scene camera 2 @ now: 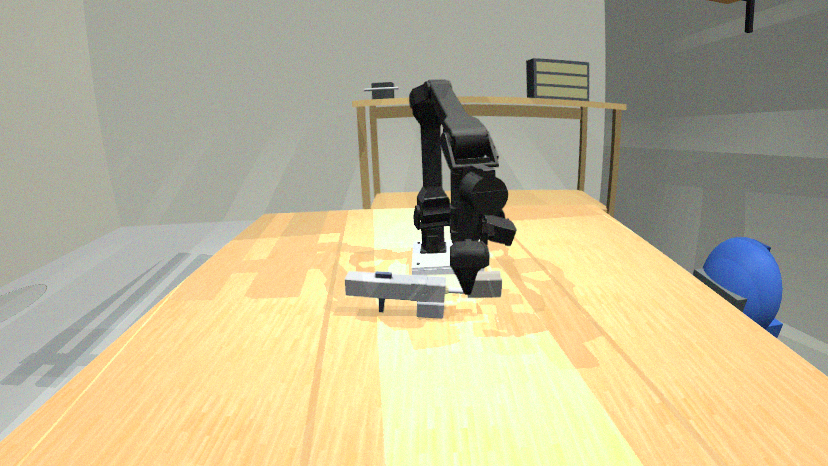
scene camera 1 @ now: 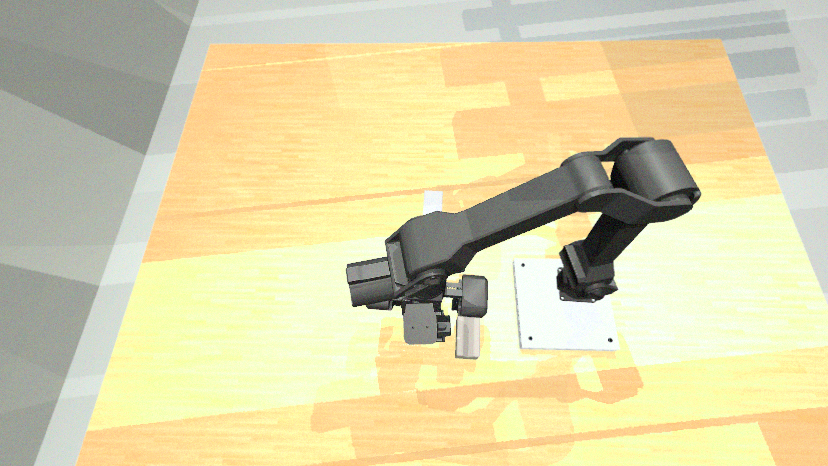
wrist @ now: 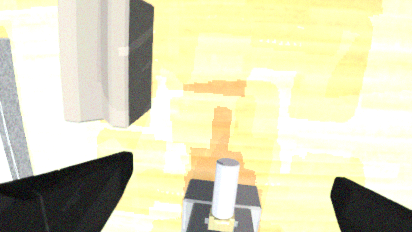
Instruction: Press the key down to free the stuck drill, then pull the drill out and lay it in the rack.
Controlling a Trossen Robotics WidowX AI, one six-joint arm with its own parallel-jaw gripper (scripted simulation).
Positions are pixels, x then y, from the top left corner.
Scene:
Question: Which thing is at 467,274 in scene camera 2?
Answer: My gripper.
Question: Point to a grey rack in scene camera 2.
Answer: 488,284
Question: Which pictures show my gripper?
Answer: Scene camera 2, scene camera 1 and the wrist view: all of them.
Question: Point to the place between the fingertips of my gripper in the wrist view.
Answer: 232,175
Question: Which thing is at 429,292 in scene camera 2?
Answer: A grey housing.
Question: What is my gripper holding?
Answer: Nothing.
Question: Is my gripper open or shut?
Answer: Open.

